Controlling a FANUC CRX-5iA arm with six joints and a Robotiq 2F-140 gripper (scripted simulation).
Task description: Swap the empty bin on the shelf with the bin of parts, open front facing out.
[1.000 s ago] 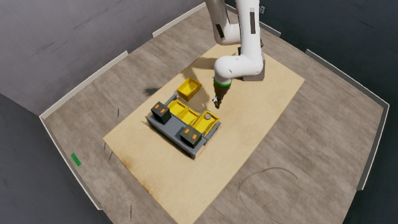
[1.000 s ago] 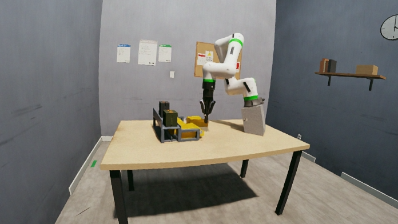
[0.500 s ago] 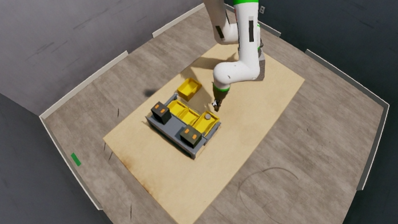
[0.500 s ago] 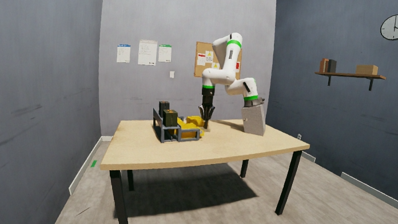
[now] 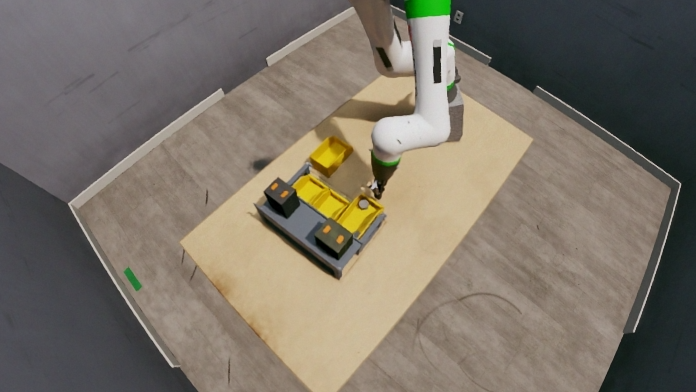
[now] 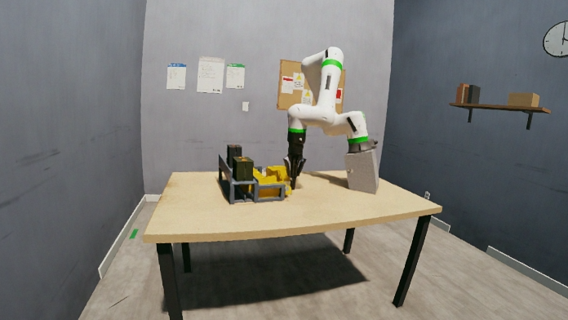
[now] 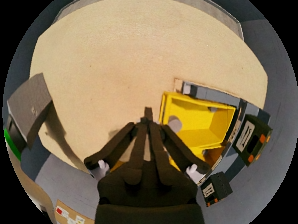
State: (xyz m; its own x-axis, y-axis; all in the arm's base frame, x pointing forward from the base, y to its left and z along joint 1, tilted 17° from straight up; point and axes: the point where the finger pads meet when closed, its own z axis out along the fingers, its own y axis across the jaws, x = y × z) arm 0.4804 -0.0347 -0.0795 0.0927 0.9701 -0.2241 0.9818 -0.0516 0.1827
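My hand is 60 mm short of the grey round part, 30 mm to the left of it and 30 mm above it. From my hand the other things lie so: grey shelf (190 mm ahead, 130 mm to the right, 10 mm above).
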